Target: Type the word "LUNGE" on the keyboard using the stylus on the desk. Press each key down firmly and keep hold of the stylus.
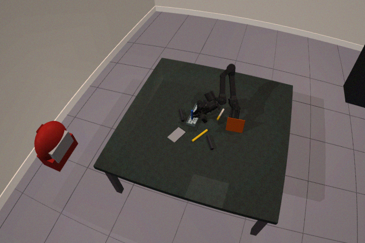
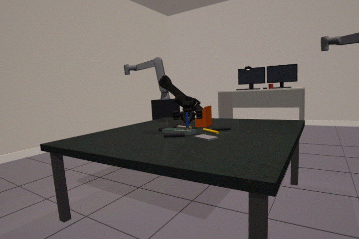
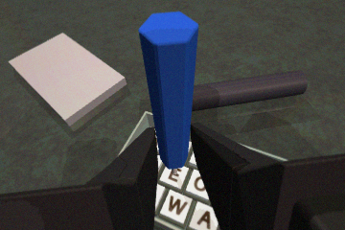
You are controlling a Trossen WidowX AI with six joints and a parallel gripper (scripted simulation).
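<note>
My gripper tip is 8 cm to the left of the L key, 6 cm above it and 1 cm past it. Round my gripper tip: blue stylus 2 cm below; yellow marker 11 cm to the left, 10 cm behind, 6 cm below; grey pad 16 cm to the left, 7 cm below, 7 cm ahead.
</note>
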